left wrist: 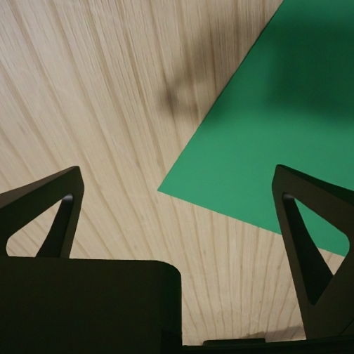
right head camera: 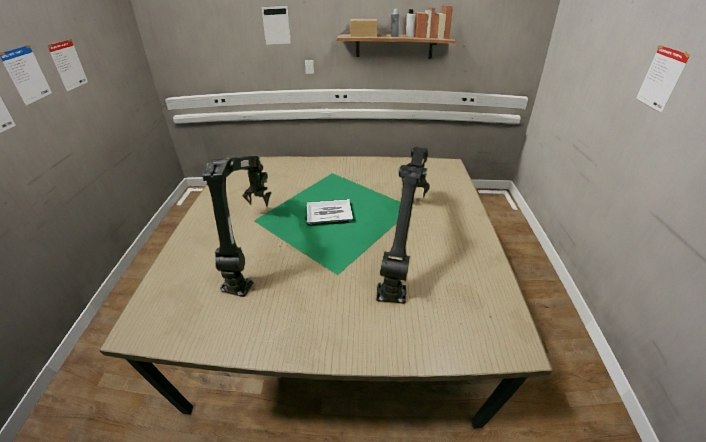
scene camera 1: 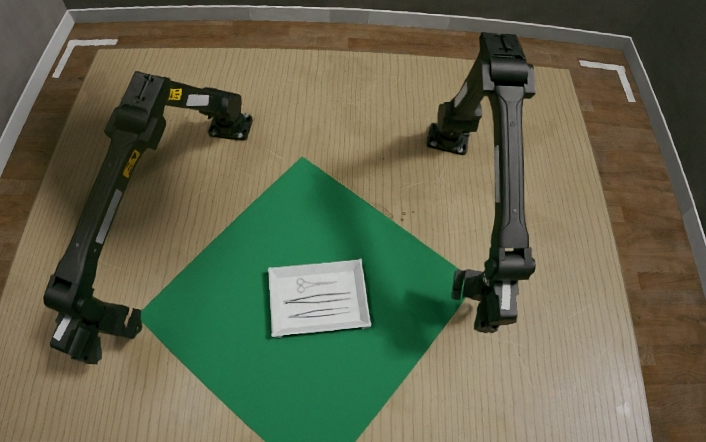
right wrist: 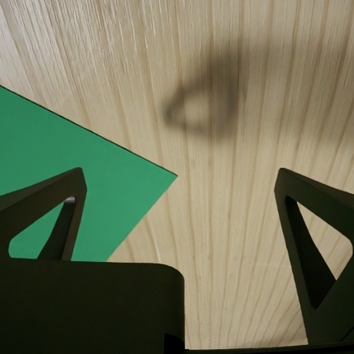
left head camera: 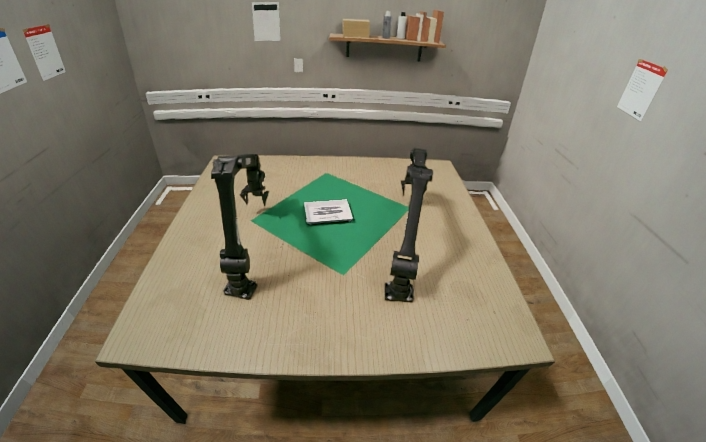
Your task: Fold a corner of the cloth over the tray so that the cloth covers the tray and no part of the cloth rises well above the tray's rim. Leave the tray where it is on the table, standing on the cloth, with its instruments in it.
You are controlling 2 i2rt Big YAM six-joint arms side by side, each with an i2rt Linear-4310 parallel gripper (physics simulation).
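The green cloth (left head camera: 346,249) (right head camera: 338,249) (scene camera 1: 302,380) (left wrist: 240,160) (right wrist: 100,170) lies flat on the table, a corner toward each arm. The white tray (left head camera: 307,217) (right head camera: 308,217) (scene camera 1: 318,331) stands on its middle, uncovered. In the scene view scissors (scene camera 1: 312,284) and two tweezers (scene camera 1: 318,298) (scene camera 1: 318,312) lie in it. My left gripper (left head camera: 254,201) (right head camera: 257,202) (left wrist: 177,175) is open and empty above the cloth's left corner in the head views; that corner shows between its fingers in its wrist view. My right gripper (right wrist: 180,178) is open and empty above the opposite corner.
Both arms stand on the wooden table (left head camera: 323,333) (right head camera: 323,333) (scene camera 1: 364,104), their bases at the near side of the cloth in the head views. A wall shelf (left head camera: 385,41) (right head camera: 395,39) with books and bottles hangs beyond the table.
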